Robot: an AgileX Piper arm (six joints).
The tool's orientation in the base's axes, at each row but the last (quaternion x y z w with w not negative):
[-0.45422 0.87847 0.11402 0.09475]
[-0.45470 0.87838 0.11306 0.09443]
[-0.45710 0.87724 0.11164 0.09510]
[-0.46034 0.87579 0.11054 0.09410]
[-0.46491 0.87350 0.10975 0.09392]
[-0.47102 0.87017 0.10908 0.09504]
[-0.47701 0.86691 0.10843 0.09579]
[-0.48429 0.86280 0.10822 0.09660]
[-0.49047 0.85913 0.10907 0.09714]
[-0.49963 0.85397 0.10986 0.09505]
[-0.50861 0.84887 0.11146 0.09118]
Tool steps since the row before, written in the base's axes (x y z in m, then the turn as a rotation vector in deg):
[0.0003 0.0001 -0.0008 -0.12 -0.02 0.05]
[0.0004 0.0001 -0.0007 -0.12 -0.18 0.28]
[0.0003 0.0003 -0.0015 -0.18 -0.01 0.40]
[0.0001 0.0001 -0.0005 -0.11 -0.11 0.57]
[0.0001 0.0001 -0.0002 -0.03 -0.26 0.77]
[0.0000 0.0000 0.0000 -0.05 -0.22 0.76]
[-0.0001 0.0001 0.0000 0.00 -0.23 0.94]
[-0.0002 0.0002 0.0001 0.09 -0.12 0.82]
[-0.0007 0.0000 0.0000 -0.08 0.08 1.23]
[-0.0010 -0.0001 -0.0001 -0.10 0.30 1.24]
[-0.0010 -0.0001 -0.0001 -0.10 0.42 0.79]
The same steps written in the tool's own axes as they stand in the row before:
[0.0000 -0.0003 0.0008 0.07 0.09 -0.06]
[-0.0001 -0.0004 0.0007 0.13 0.03 -0.33]
[0.0000 -0.0002 0.0015 0.00 0.19 -0.40]
[0.0000 -0.0001 0.0005 0.00 0.09 -0.58]
[-0.0001 0.0000 0.0002 0.02 -0.04 -0.81]
[0.0000 0.0000 0.0000 0.00 0.00 -0.79]
[0.0000 0.0001 0.0000 -0.07 -0.03 -0.96]
[-0.0001 0.0003 -0.0001 -0.17 -0.06 -0.81]
[0.0004 0.0006 0.0000 -0.36 0.22 -1.16]
[0.0006 0.0008 0.0000 -0.54 0.35 -1.11]
[0.0006 0.0008 0.0000 -0.52 0.36 -0.64]

